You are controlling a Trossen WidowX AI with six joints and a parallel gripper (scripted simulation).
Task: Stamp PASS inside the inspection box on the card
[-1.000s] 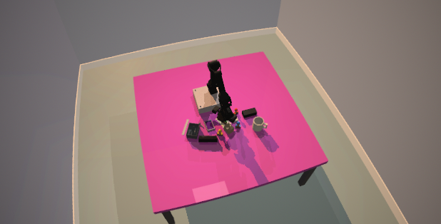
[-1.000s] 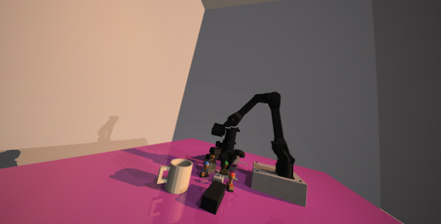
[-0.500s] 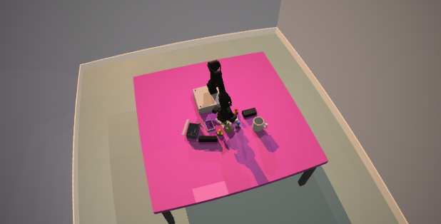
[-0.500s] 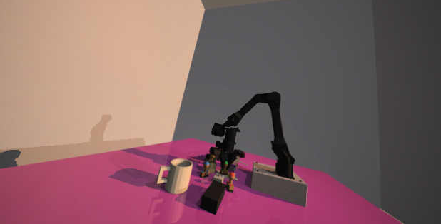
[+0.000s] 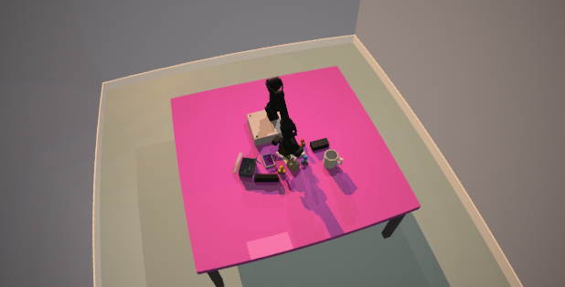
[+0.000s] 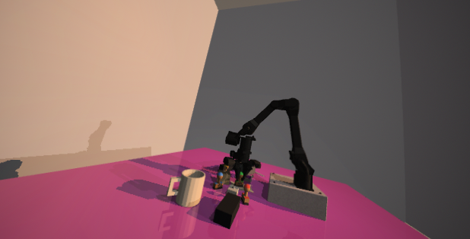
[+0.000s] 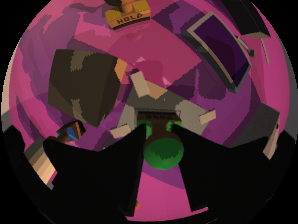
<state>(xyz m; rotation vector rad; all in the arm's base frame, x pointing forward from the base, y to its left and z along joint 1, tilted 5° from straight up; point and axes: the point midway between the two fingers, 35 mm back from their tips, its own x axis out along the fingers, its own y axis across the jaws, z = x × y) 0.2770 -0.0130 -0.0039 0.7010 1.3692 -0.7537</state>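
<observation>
The white card lies 1 cm behind my gripper tip and 3 cm below it. Round my gripper tip: blue-knobbed stamp: 8 cm ahead, 8 cm to the left; then tan block: 8 cm ahead, 1 cm to the left; then green-knobbed stamp: right at my gripper tip.
</observation>
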